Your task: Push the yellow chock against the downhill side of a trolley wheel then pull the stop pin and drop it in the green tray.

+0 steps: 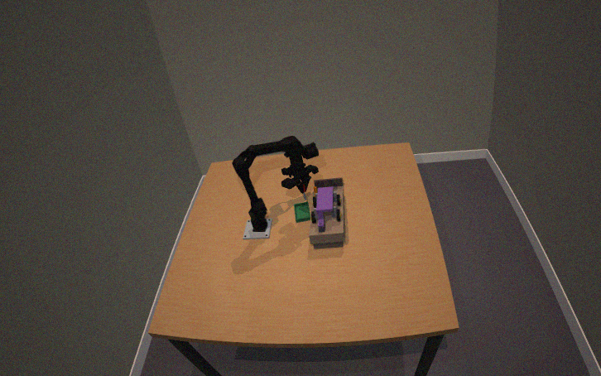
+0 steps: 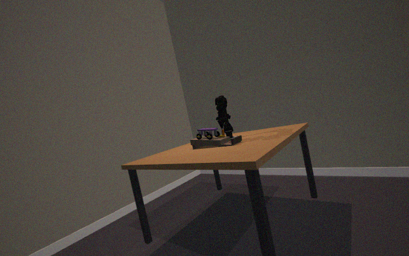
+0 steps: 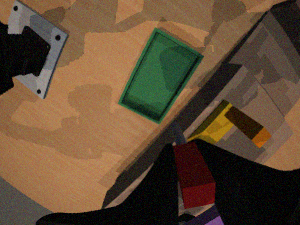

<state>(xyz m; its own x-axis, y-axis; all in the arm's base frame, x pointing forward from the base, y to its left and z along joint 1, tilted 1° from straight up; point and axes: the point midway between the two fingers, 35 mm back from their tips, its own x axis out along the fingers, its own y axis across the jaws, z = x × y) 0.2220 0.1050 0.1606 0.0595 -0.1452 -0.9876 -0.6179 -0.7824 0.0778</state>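
Now: gripper tip right at the red-headed stop pin. From my gripper tip the other things lie so: green tray: 3 cm behind, 14 cm below; purple trolley: 11 cm ahead, 8 cm to the right, 2 cm below; yellow chock: 5 cm ahead, 2 cm to the left, 5 cm below.
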